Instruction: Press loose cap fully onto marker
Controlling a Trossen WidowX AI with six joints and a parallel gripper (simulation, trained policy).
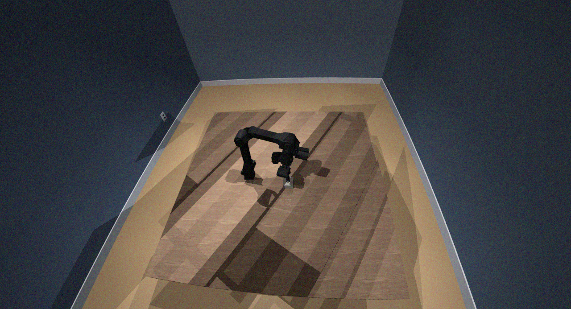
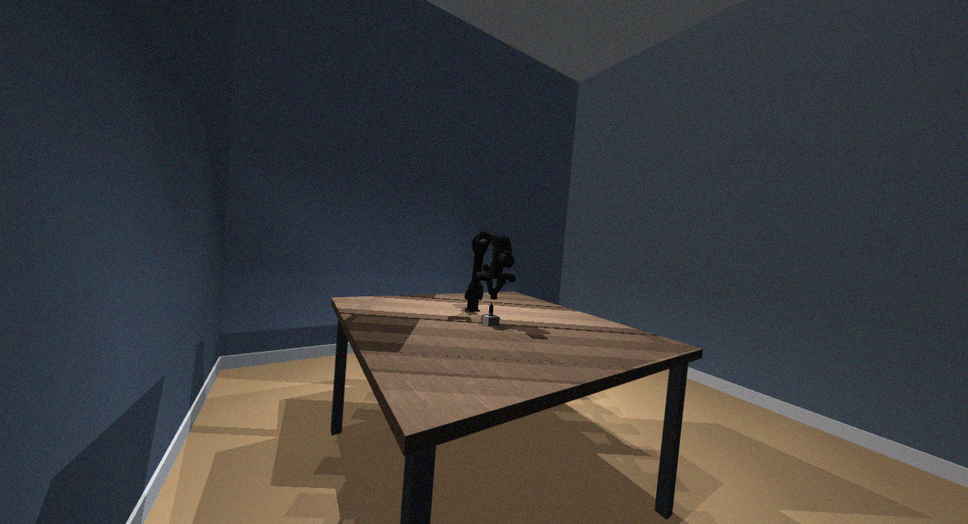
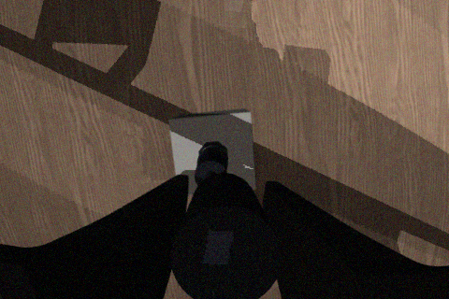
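My gripper tip is now 10 mm short of the holder block, 10 mm to the left of it and 120 mm above it. Round my gripper tip: dark marker cap: 10 mm ahead, 10 mm above.
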